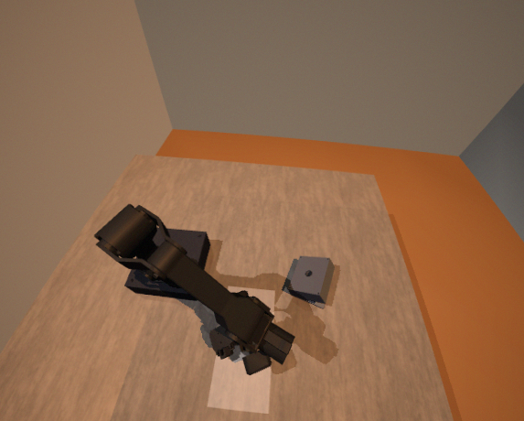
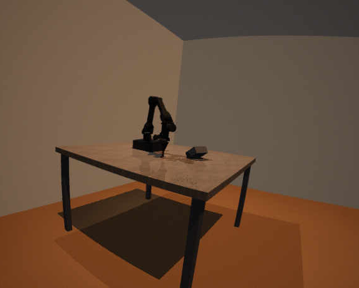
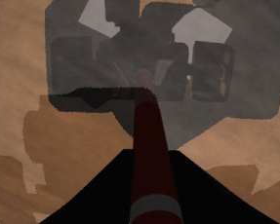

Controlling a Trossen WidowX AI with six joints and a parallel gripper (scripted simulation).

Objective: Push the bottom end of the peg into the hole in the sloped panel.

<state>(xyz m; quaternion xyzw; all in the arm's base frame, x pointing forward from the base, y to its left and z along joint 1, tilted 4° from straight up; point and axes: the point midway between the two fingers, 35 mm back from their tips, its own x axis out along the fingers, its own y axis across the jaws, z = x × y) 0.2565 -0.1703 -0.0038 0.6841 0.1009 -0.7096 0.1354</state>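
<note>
The grey sloped panel is 21 cm ahead of my gripper tip, 16 cm to the left of it and 1 cm above it. The rest, counted from my gripper tip: round peg (2 cm above).
</note>
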